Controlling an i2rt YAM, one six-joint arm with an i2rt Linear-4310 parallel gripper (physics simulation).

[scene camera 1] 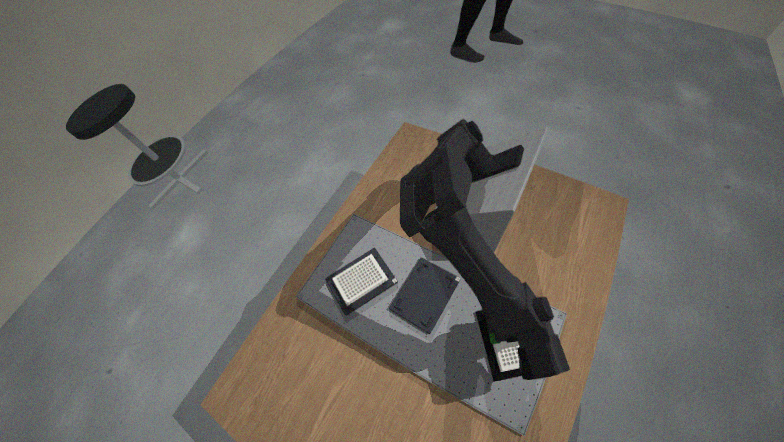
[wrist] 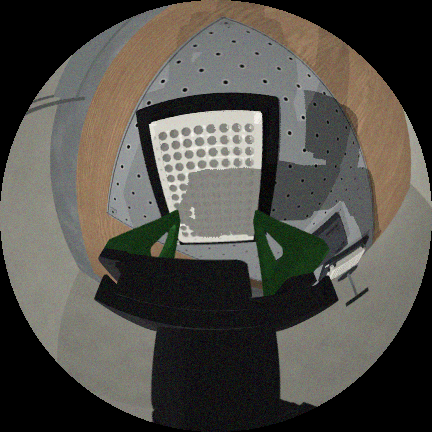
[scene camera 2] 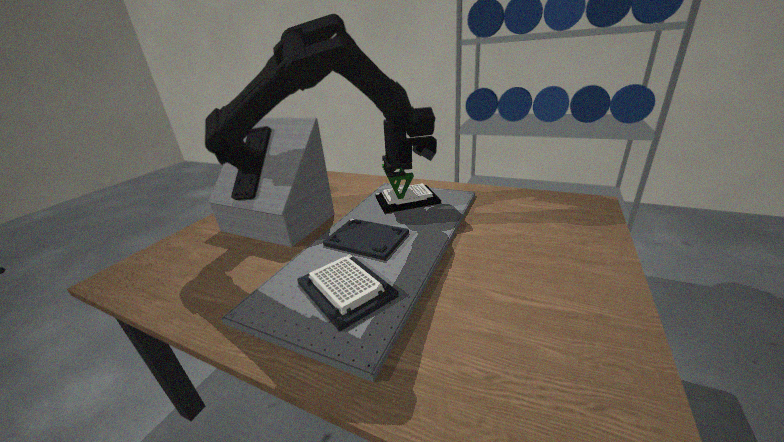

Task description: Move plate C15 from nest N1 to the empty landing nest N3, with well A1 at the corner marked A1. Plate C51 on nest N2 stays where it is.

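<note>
Plate C15 (scene camera 1: pixel 507 357) (scene camera 2: pixel 422 192) (wrist: pixel 220 131), white with round wells, sits flat in the black nest N1 (scene camera 1: pixel 485 341) (wrist: pixel 270 150); its label is not readable. My gripper (scene camera 2: pixel 402 195) (wrist: pixel 216 215) has its green fingertips against the two long sides of this plate, near one short end, and is shut on it. The arm hides part of the plate in scene camera 1. The empty dark nest N3 (scene camera 1: pixel 423 296) (scene camera 2: pixel 366 239) lies in the middle. White plate C51 (scene camera 1: pixel 359 278) (scene camera 2: pixel 345 282) sits on nest N2 (scene camera 1: pixel 366 297) (scene camera 2: pixel 378 300) at the other end.
The nests stand on a grey perforated board (scene camera 1: pixel 510 398) (scene camera 2: pixel 307 330) (wrist: pixel 220 50) on a wooden table (scene camera 1: pixel 329 395) (scene camera 2: pixel 521 307). The grey wedge-shaped arm base (scene camera 2: pixel 252 219) stands beside the board. A stool (scene camera 1: pixel 101 111) and a person's legs (scene camera 1: pixel 466 32) are away from the table.
</note>
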